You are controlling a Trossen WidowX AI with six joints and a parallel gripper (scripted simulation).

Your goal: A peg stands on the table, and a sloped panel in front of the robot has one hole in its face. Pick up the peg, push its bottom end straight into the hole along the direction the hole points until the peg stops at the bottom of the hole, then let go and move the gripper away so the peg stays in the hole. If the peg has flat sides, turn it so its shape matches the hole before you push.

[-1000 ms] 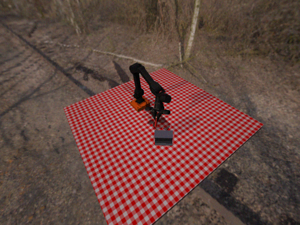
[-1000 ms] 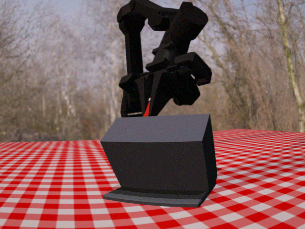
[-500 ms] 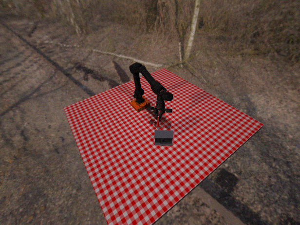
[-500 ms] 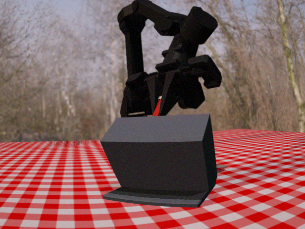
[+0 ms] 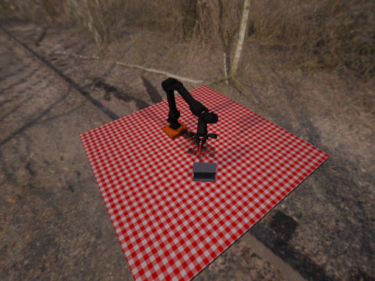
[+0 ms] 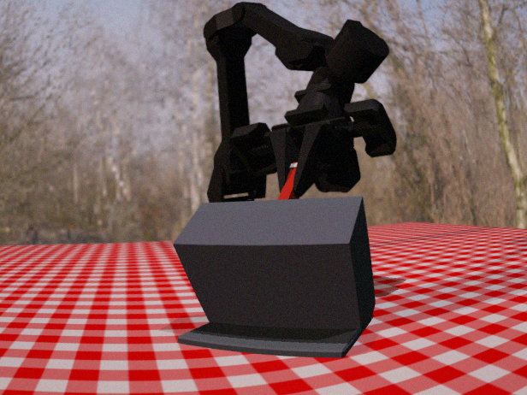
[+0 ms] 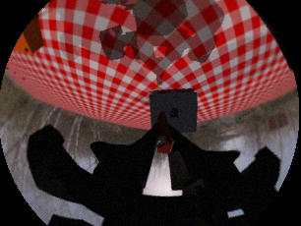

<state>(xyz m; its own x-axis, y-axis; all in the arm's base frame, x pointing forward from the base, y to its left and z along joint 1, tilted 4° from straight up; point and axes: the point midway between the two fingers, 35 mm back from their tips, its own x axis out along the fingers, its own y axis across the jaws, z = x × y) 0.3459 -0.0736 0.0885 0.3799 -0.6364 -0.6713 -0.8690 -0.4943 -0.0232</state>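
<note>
My gripper tip is now 90 mm short of the panel, 60 mm to the left of it and 60 mm above it. From my gripper tip the other things lie so: peg (10 mm to the left, 10 mm behind, 10 mm above).
</note>
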